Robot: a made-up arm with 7 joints.
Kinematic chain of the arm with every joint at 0, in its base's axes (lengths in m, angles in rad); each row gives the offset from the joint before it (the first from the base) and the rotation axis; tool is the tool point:
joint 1: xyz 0 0 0 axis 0 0.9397 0.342
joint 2: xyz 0 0 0 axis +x
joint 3: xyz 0 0 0 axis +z
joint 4: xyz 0.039 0 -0.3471 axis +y
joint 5: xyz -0.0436 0 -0.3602 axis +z
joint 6: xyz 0 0 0 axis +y
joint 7: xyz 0 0 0 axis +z
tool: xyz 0 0 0
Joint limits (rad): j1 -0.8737..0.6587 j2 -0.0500..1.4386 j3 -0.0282..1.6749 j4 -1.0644..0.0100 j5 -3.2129..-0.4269 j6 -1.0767..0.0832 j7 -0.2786..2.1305
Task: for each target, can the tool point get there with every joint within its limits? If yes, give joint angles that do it. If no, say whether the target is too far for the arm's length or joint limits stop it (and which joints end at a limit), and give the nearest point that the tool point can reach.
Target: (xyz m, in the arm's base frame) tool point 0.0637 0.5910 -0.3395
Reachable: yes | joints 0.3757 0.9776 0.3235 -0.7902 -1.0539 -0.6227 1.5393
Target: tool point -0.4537 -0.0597 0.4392
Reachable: no: joint limits stop it (at a limit: joint 2, joint 3, joint 4) | nearest point -0.0352 0.5989 0.2537 | short by 0.802 m
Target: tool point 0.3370 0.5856 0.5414
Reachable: no: too far | nearest point 0.2581 0.4924 0.3394 | short by 0.236 m
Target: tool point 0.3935 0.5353 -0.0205
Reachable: yes | joints -0.3664 1.1687 0.3189 -0.9662 -1.1632 -0.8883 1.5301
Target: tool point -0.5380 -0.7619 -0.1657
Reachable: no: too far | nearest point -0.4012 -0.0892 -0.5752 | short by 0.799 m
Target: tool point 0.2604 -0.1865 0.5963
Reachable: no: joint limits stop it (at a limit: joint 1, joint 2, joint 4) | nearest point 0.3393 0.4624 0.3089 | short by 0.714 m
